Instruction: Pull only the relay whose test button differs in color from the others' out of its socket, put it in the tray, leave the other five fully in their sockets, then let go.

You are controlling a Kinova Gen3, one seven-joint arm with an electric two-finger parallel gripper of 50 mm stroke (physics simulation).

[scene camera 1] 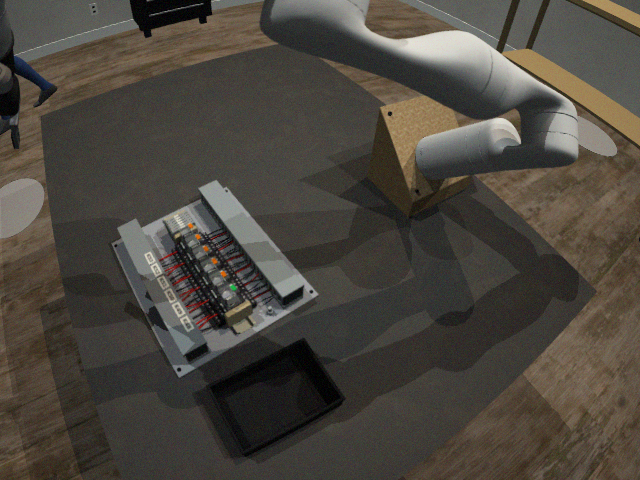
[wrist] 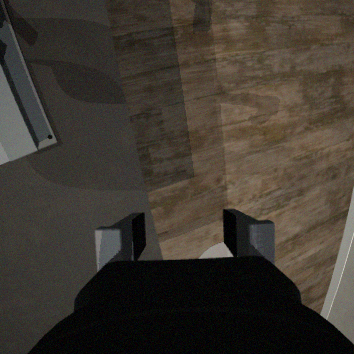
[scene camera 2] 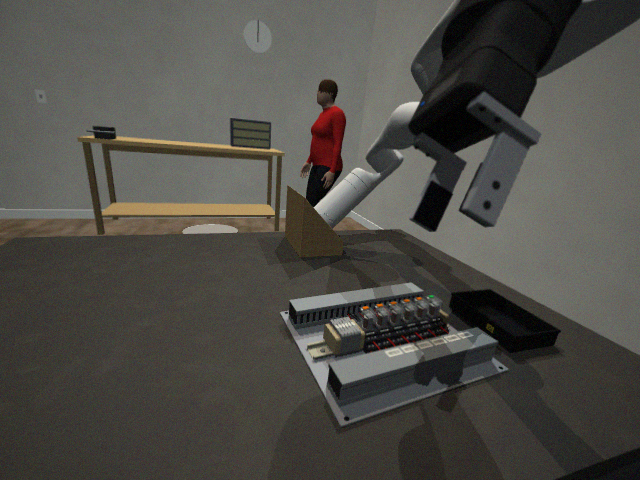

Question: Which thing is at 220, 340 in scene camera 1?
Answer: A relay panel.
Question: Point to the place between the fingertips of my gripper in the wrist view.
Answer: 183, 227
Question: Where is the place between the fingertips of my gripper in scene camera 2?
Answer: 445, 222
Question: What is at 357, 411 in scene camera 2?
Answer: A relay panel.
